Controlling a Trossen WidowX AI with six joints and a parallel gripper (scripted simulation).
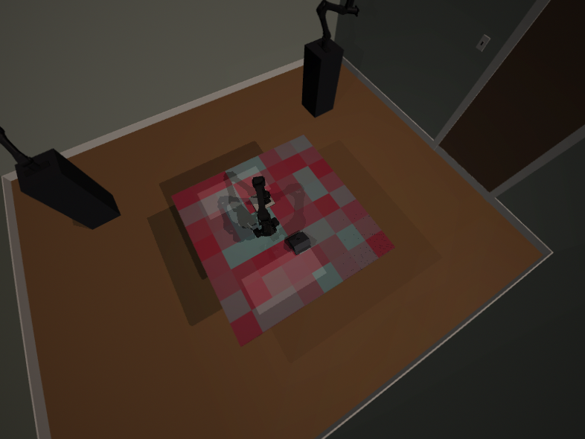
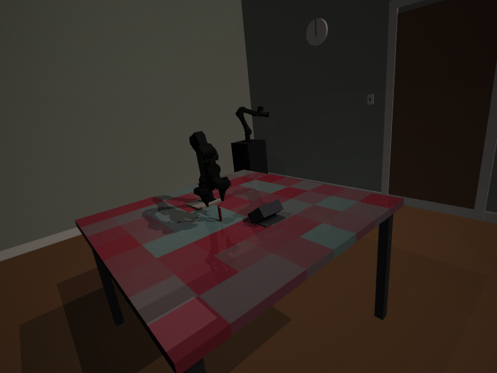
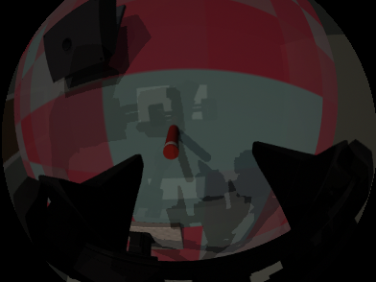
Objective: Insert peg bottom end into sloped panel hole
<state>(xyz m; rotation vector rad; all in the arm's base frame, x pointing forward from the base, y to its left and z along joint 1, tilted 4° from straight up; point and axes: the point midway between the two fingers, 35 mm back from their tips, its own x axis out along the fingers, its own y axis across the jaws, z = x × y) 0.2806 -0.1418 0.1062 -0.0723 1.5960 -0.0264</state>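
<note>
My gripper tip is 2 cm to the right of the red peg and 4 cm above it. Also, from my gripper tip: dark sloped panel: 17 cm ahead, 17 cm to the left, 6 cm below.
</note>
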